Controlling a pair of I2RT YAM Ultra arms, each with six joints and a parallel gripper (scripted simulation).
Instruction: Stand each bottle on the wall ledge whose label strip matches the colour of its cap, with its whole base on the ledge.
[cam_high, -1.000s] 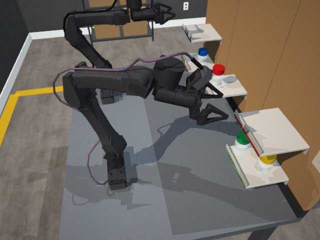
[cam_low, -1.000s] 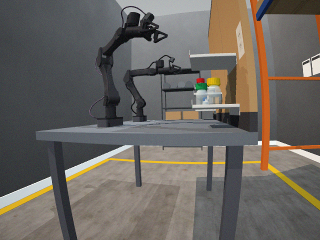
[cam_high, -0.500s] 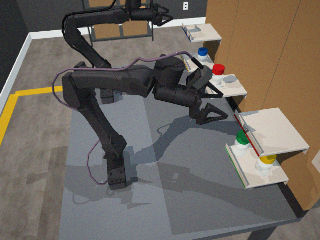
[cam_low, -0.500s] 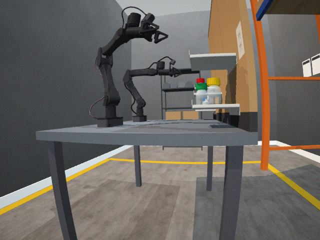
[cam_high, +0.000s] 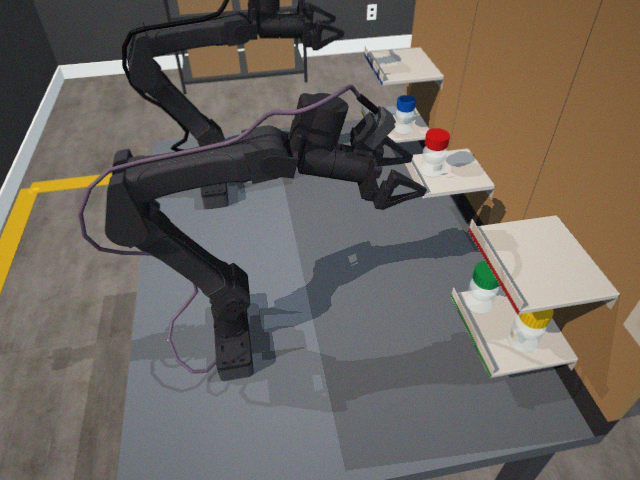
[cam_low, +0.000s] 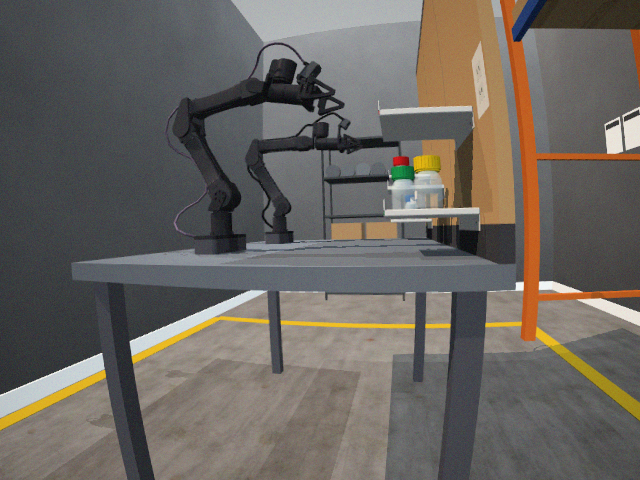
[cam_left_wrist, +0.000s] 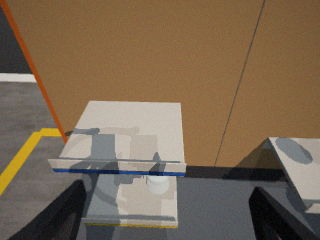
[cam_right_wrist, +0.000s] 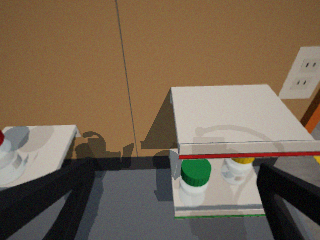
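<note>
My right gripper is now 18 cm short of the red-capped bottle, 27 cm to the right of it and 17 cm above it. Also, from my right hand: green-capped bottle (16 cm ahead, 7 cm to the right, 27 cm below); brown wall (32 cm ahead, 25 cm to the left, 4 cm above); yellow-capped bottle (20 cm ahead, 17 cm to the right, 27 cm below).
</note>
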